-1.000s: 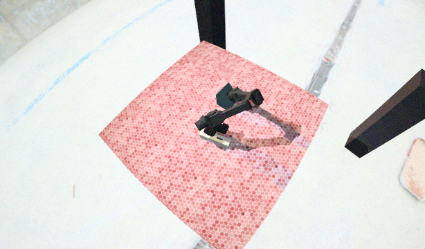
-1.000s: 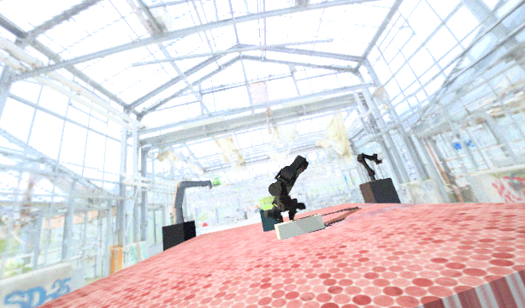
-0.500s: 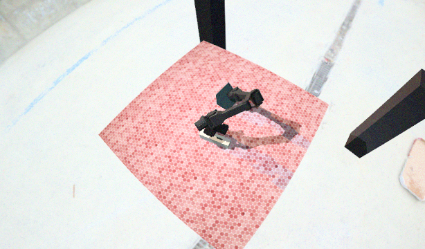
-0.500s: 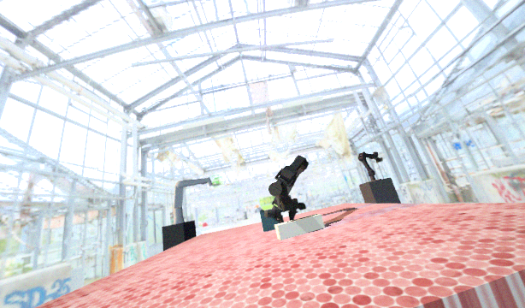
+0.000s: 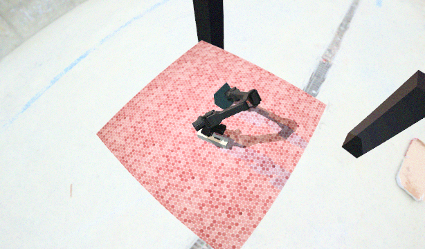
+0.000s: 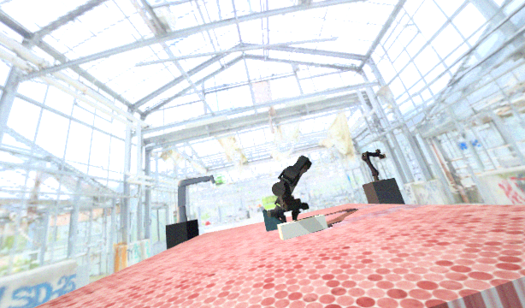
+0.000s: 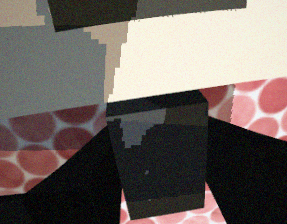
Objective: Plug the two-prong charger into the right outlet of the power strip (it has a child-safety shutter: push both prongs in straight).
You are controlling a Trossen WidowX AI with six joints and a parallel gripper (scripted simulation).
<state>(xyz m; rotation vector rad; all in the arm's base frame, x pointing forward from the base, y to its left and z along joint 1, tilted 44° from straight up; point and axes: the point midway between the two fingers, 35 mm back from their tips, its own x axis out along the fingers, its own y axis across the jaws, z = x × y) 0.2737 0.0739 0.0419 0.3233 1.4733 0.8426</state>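
Now: the black two-prong charger 2 cm ahead of my gripper tip, 1 cm to the left of it and 1 cm above it.
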